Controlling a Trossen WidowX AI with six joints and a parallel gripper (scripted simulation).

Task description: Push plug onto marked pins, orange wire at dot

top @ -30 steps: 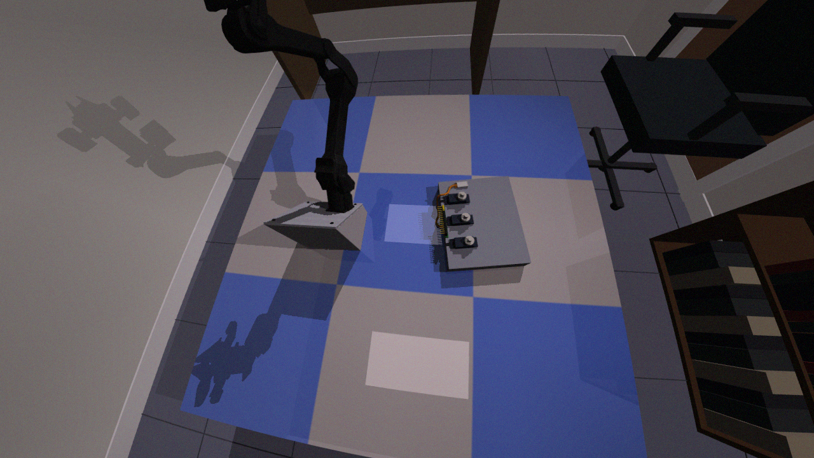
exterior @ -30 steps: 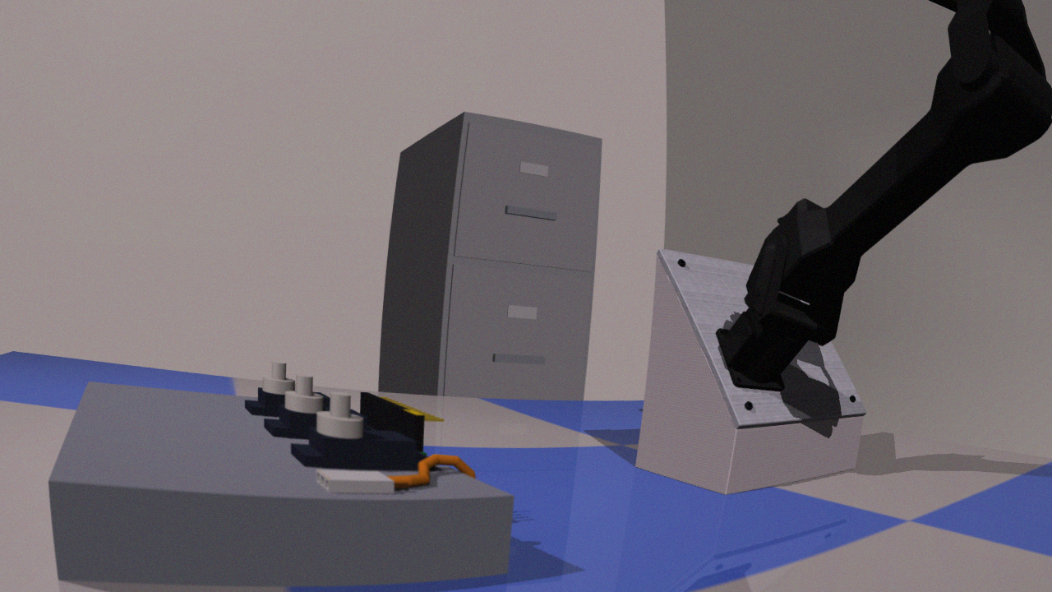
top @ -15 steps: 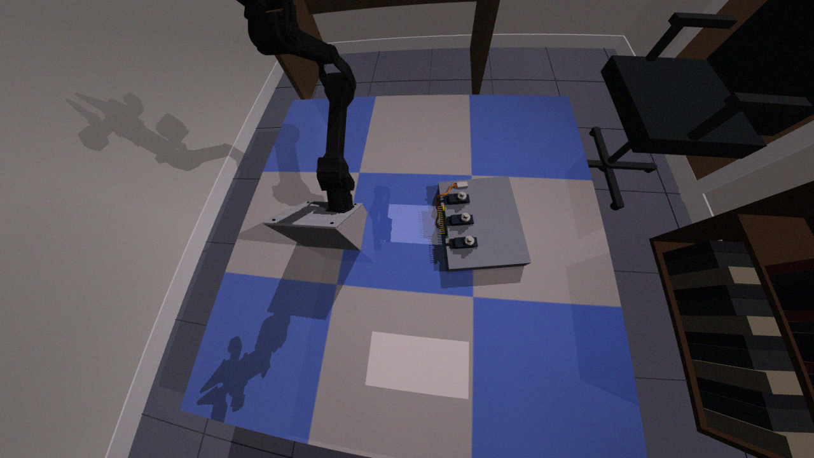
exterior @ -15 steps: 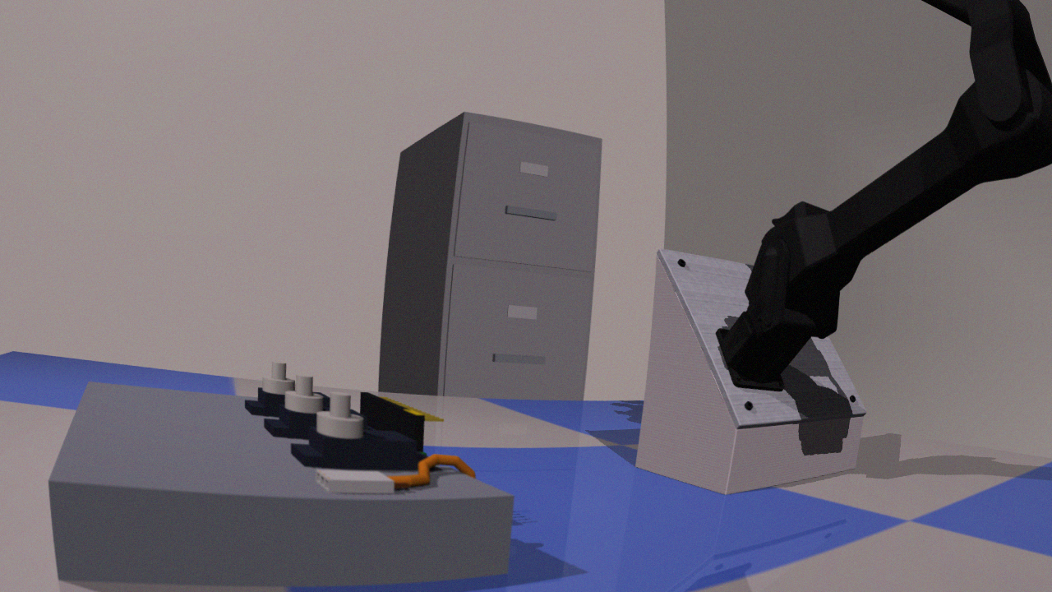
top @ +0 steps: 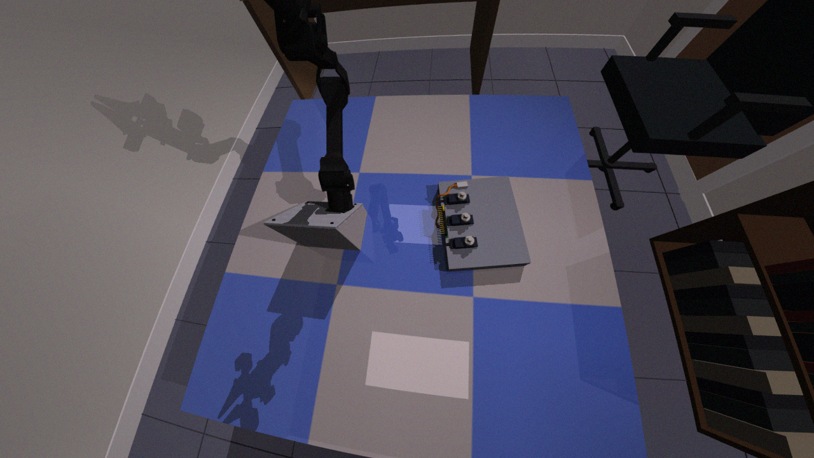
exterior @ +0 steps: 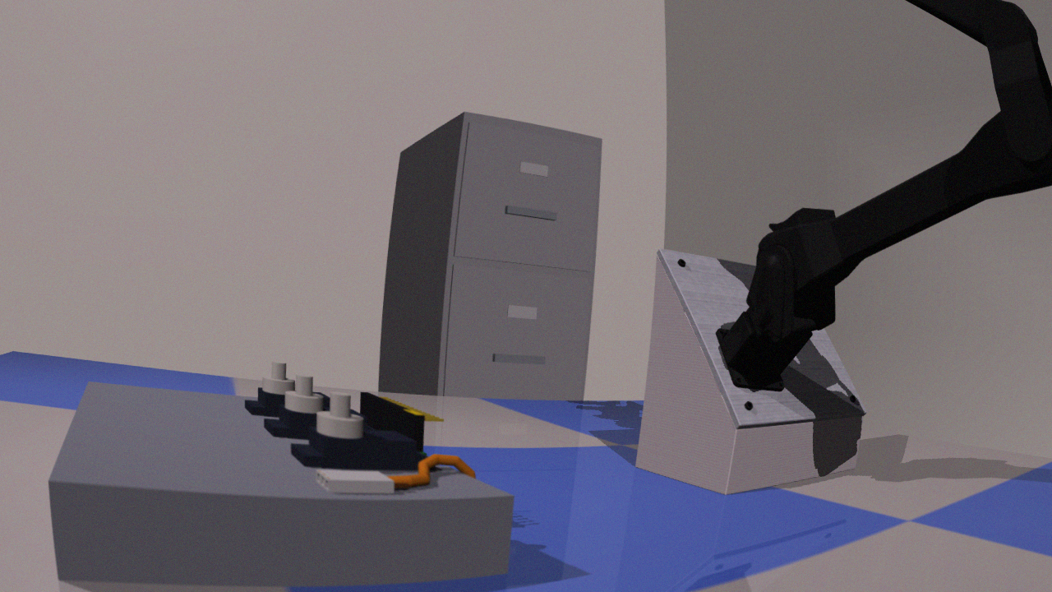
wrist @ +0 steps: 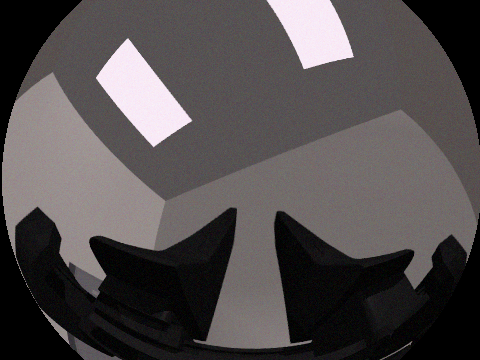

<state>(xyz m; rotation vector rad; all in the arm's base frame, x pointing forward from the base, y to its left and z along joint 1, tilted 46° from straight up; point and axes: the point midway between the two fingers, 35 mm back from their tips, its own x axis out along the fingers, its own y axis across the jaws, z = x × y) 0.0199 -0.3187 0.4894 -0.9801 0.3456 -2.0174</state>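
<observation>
Now: gripper tip 64 cm above the yellow band, 35 cm short of it and 6 cm to the left of it. The rest, counted from my gripper tip: grey printed holder (69 cm below, 52 cm ahead, 6 cm to the right).
</observation>
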